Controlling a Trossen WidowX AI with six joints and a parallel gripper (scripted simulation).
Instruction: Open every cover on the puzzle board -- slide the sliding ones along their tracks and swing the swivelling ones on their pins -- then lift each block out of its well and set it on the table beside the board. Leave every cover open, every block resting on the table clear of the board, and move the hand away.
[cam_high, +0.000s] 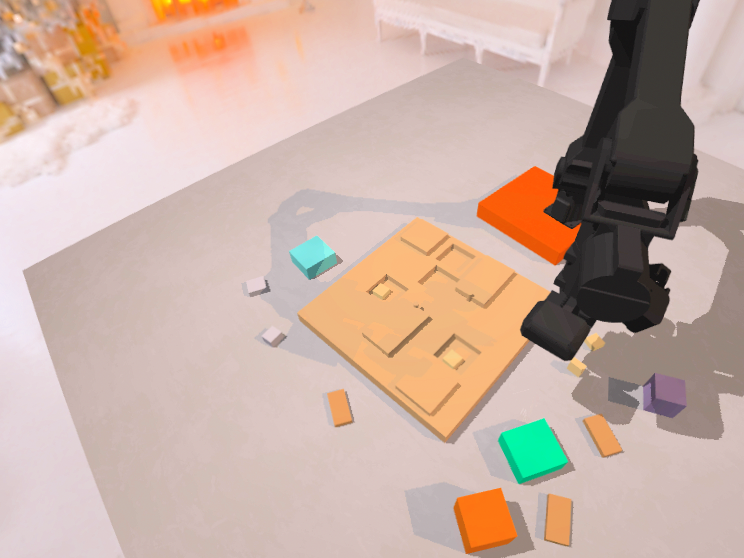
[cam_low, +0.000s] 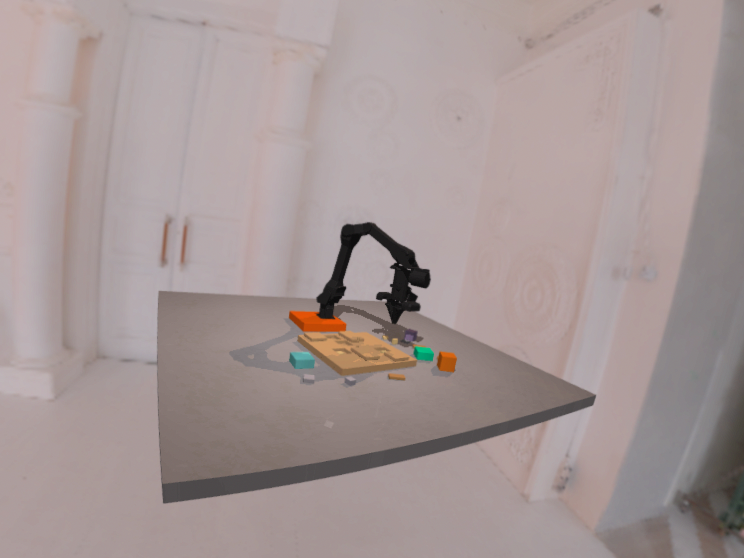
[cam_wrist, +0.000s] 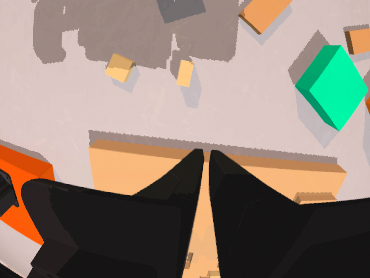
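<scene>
My gripper tip is 12 cm short of the green block, 7 cm to the right of it and 7 cm above it. Also, from my gripper tip: orange block: 23 cm ahead, 9 cm to the left, 6 cm below; then cyan block: 40 cm to the right, 15 cm ahead, 7 cm below; then purple cube: 14 cm to the left, 7 cm below, 7 cm behind.
</scene>
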